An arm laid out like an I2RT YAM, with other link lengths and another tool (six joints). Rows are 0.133 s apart.
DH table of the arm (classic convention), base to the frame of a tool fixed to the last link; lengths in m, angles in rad. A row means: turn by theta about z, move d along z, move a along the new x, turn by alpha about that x. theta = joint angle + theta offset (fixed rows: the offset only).
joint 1: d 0.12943; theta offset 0; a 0.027; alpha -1.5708
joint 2: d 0; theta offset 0; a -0.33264; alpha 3.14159
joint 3: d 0; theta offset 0.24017; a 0.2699; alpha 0
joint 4: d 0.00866; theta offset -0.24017; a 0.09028; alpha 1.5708
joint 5: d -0.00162; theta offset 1.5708; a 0; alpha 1.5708
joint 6: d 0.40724; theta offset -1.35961; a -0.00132; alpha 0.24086
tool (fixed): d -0.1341; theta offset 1.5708; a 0; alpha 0
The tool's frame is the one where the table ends.
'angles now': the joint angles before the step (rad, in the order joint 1, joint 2, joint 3, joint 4, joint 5, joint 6). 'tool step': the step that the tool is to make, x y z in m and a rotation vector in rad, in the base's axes. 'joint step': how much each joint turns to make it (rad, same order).
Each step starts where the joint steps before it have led.
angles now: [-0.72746, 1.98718, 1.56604, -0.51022, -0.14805, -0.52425]
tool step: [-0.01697, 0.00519, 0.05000, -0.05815, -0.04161, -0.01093]
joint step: [-0.00463, -0.12375, -0.05161, -0.00303, 0.01612, -0.00486]
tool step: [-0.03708, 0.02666, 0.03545, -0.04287, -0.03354, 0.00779]
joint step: [-0.01154, -0.18503, -0.14863, 0.01448, -0.00615, -0.02067]
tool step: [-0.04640, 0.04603, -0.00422, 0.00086, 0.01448, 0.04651]
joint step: [-0.01473, -0.18375, -0.18989, -0.01305, -0.03498, -0.05175]
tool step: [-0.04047, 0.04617, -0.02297, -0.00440, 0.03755, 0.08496]
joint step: [-0.01734, -0.15390, -0.18076, -0.01625, -0.04538, -0.09810]
